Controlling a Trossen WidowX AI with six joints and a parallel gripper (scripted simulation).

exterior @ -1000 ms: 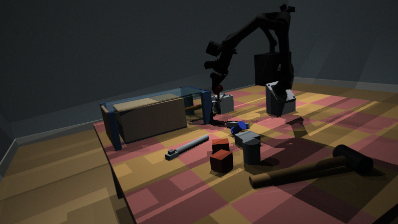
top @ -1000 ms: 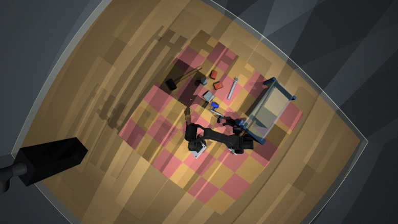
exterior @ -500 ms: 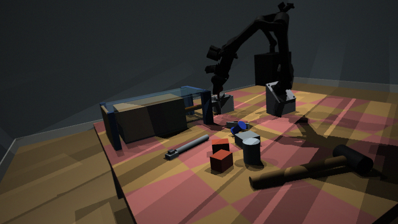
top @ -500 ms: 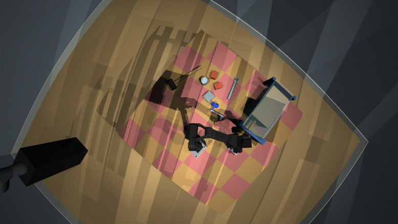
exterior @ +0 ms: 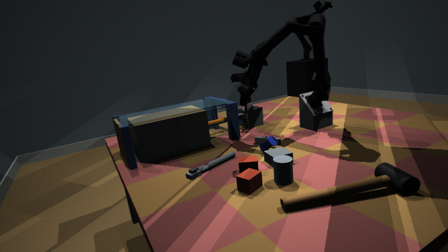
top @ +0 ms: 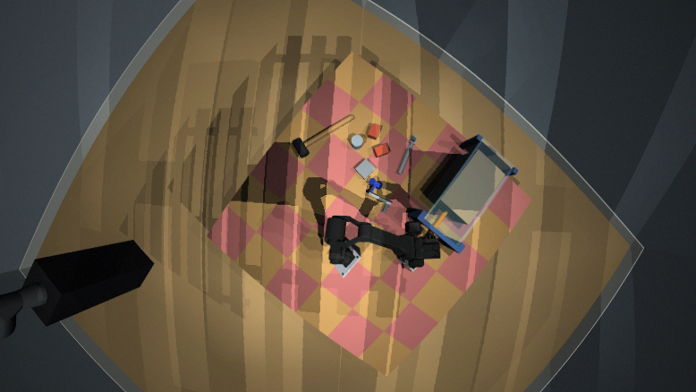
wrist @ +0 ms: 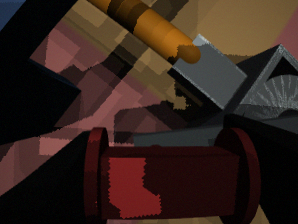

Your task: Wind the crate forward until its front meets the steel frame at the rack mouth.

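Now: gripper tip 1 cm past the red knob and 1 cm to the right of it. Also, from my gripper tip: grey winch (10 cm behind, 7 cm to the right, 10 cm below); blue-knobbed winch handle (5 cm ahead, 25 cm to the left, 11 cm below); grey crank arm (4 cm behind, 2 cm to the right, 3 cm below).
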